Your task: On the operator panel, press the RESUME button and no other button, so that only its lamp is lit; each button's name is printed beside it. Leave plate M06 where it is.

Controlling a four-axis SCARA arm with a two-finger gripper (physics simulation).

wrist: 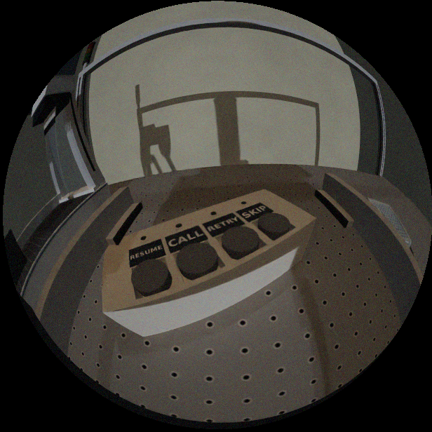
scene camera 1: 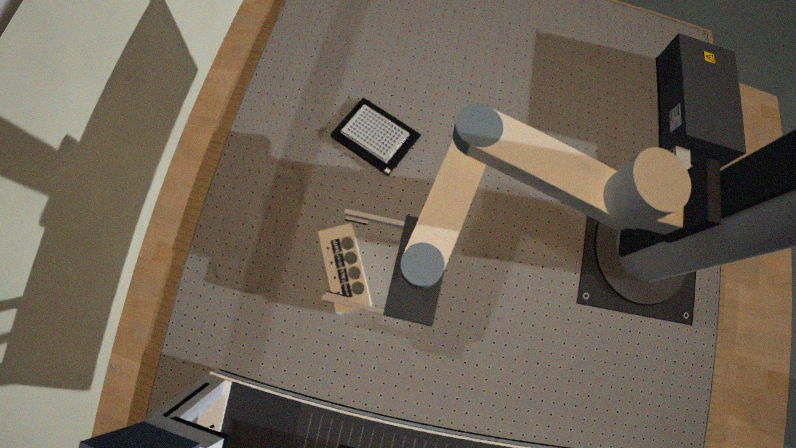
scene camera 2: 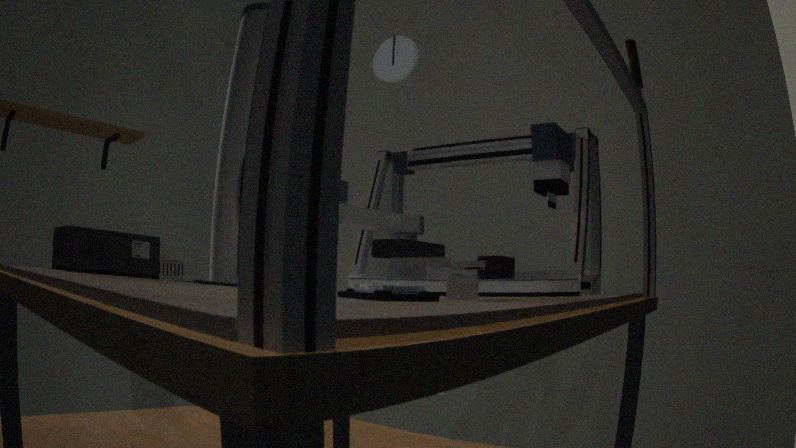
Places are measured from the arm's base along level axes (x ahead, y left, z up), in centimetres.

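Pixels of known places: gripper, fingertip midpoint: (scene camera 1: 334,254) (scene camera 2: 467,263); arm's base, origin of the base link: (scene camera 1: 640,250).
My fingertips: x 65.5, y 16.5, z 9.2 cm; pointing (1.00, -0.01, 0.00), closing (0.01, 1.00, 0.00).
Ahead of a thing's pixels: the offset from my fingertips to its middle. "pt": to the spot under its first point.
The operator panel @[dy +1.8, dx -1.9, dz -5.2 cm] (scene camera 1: 328,257) (scene camera 2: 462,285) (wrist: 117,280) is a pale sloped box with four round dark buttons. In the wrist view the RESUME button (wrist: 151,278) is leftmost, followed by the CALL button (wrist: 197,261), the RETRY button (wrist: 240,243) and the SKIP button (wrist: 274,225). The small lamps beside the names look dark. My gripper (scene camera 1: 340,257) (wrist: 229,185) is open and empty, its long fingers spread above the panel, one over the RESUME end and one beyond the SKIP end. A white well plate @[dy -28.9, dx -0.5, dz -6.0 cm] (scene camera 1: 374,133) (wrist: 392,220) lies in a black holder; its label is unreadable.
A black box @[pt dy -53.8, dx -73.4, dz +3.6 cm] (scene camera 1: 699,94) (scene camera 2: 105,250) stands near the arm's base. A gantry machine (scene camera 1: 267,392) (scene camera 2: 473,153) with a dark bed stands along the table's side. A thick upright post @[pt dy -88.5, dx +38.9, dz +0.3 cm] (scene camera 2: 295,166) hides part of the arm in scene camera 2.
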